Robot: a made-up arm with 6 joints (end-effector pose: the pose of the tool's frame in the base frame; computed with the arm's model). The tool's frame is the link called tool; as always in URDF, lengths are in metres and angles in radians. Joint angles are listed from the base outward.
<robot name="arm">
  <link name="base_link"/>
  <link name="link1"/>
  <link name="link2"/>
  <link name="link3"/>
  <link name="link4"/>
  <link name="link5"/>
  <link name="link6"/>
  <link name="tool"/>
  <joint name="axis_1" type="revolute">
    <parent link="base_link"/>
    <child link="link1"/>
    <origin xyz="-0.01 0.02 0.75"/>
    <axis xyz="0 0 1"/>
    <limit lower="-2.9" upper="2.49"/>
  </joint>
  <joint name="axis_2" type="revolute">
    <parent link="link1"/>
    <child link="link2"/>
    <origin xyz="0.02 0.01 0"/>
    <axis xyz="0 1 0"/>
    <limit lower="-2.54" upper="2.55"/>
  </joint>
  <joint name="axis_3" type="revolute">
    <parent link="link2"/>
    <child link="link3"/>
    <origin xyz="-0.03 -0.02 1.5"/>
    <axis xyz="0 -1 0"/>
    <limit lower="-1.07" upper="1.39"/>
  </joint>
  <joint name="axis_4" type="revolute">
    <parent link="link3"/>
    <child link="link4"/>
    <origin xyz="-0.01 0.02 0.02"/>
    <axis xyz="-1 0 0"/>
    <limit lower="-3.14" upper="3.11"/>
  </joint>
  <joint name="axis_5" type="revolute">
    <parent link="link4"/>
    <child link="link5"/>
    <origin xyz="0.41 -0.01 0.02"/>
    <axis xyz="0 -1 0"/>
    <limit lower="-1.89" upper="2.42"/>
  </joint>
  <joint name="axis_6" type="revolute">
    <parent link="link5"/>
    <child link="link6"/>
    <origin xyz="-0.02 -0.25 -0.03"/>
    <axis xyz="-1 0 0"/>
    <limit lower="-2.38" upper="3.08"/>
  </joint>
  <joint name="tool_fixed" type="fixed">
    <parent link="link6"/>
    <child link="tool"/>
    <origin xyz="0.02 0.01 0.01" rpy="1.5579 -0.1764 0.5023"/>
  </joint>
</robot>
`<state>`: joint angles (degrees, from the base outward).
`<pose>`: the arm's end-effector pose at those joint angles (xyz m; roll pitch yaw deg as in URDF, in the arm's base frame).
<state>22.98 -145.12 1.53 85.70 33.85 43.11</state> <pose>-1.2079 -0.5020 -0.4900 162.30 -55.30 164.78</pose>
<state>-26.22 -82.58 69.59 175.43 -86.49 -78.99</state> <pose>-1.5191 1.0738 1.0723 171.64 28.75 152.78</pose>
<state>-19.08 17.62 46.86 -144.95 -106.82 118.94</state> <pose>0.8431 -0.0625 2.2295 4.88 -5.34 133.83</pose>
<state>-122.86 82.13 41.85 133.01 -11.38 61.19</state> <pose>-0.9196 -1.6985 0.8905 -125.80 27.42 -167.37</pose>
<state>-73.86 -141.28 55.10 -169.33 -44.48 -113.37</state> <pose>-0.0963 1.3184 -0.5155 174.95 30.53 77.96</pose>
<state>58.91 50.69 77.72 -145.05 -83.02 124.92</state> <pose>0.6044 1.4507 1.7612 8.03 -25.51 -165.29</pose>
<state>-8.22 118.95 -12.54 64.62 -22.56 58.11</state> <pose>1.2307 -0.2655 -0.3975 165.43 5.37 -165.39</pose>
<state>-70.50 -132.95 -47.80 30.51 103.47 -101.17</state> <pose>-0.6101 1.0814 0.1412 22.99 33.56 99.30</pose>
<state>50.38 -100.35 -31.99 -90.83 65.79 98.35</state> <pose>-0.7027 -0.8002 0.7725 144.27 -51.59 -20.13</pose>
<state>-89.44 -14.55 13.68 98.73 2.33 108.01</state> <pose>0.0146 0.1818 2.6259 -99.72 -27.55 -121.24</pose>
